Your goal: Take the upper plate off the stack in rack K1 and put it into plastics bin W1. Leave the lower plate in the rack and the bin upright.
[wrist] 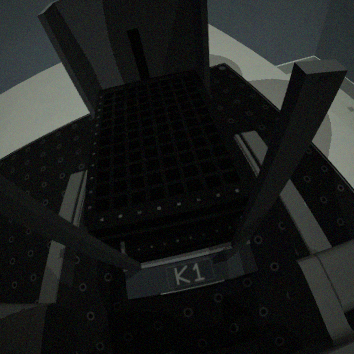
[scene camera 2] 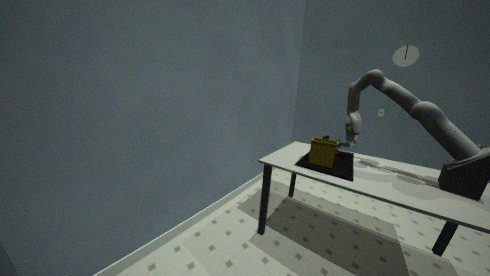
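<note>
The upper plate point(wrist: 150, 117), black with a grid of wells, is level between the tall posts of rack K1 point(wrist: 145, 286). My gripper point(wrist: 162, 157) point(scene camera 2: 342, 145) is shut on its two long sides, with one pale finger on each side. The plate is slightly above the lower plate point(wrist: 182, 243), whose front rim with small marks shows below a dark gap. The lower plate sits in the rack behind the K1 label. The yellow plastics bin point(scene camera 2: 322, 154) stands upright in the scene view; its label is not readable. It hides most of the rack there.
The rack's dark front posts point(wrist: 280, 150) slant up on both sides, and a tall dark panel point(wrist: 170, 45) stands at its far end. A black perforated mat point(scene camera 2: 344, 167) point(wrist: 187, 332) lies under rack and bin on the white table point(scene camera 2: 280, 156).
</note>
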